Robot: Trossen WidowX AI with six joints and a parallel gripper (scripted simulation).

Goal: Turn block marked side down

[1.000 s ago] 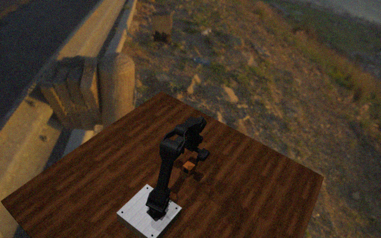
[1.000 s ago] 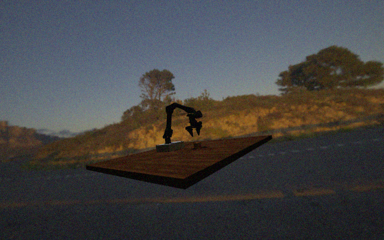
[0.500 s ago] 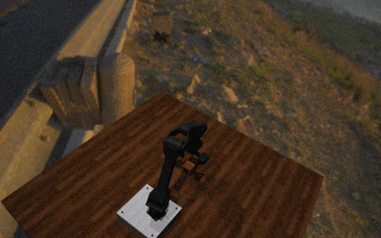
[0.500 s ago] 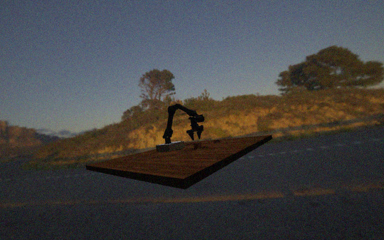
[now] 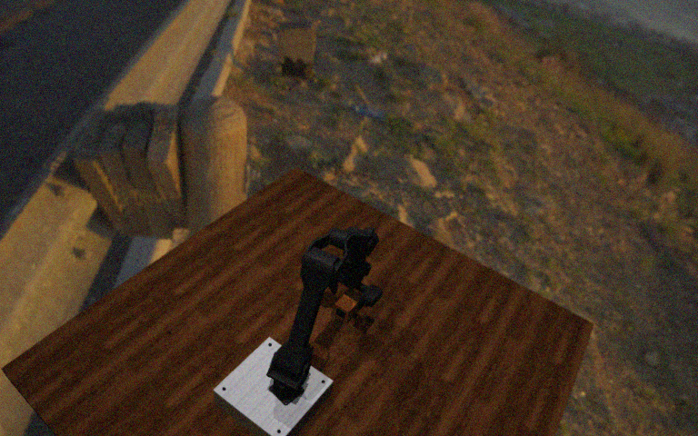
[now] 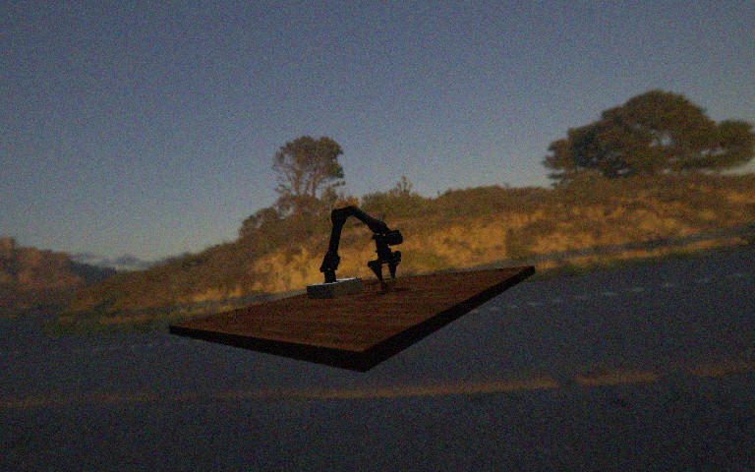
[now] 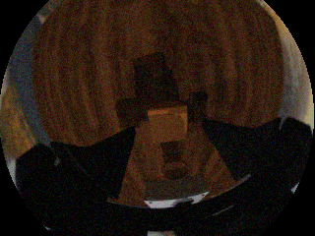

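The block lies 30 mm below my gripper tip and 20 mm behind it.
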